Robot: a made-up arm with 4 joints.
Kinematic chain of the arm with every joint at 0, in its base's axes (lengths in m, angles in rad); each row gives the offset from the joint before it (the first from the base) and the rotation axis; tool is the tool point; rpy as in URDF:
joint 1: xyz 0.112 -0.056 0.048 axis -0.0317 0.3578 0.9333
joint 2: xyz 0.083 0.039 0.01 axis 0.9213 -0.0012 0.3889
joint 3: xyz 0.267 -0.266 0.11 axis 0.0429 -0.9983 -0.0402
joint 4: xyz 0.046 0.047 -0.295 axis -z
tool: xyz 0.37 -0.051 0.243 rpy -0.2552 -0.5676 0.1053
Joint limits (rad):
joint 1: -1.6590..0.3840
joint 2: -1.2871..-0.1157
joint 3: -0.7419..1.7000
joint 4: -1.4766..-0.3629
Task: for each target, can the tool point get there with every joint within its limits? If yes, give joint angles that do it. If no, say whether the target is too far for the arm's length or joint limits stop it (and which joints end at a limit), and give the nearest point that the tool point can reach.
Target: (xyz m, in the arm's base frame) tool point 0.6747 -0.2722 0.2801
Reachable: yes | joints -0.4997 -0.5640 0.3129 -1.0983
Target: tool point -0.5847 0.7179 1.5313
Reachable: no: too far | nearest point -0.1174 -0.1787 0.6623 | short by 1.333 m
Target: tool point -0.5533 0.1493 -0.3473
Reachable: no: joint limits stop it (at a limit: joint 1, joint 2, joint 3, joint 4) | nearest point -0.3456 -0.4412 0.2006 | short by 0.832 m
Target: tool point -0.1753 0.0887 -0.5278
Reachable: no: joint limits stop it (at a limit: joint 1, joint 3, joint 4) | nearest point 0.4484 0.1930 -0.0631 | short by 0.785 m
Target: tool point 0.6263 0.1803 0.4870
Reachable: yes | joints 0.1888 -0.6691 1.2743 -0.5943
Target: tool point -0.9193 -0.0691 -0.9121
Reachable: no: too far | nearest point -0.3046 -0.5088 0.1367 | short by 1.293 m
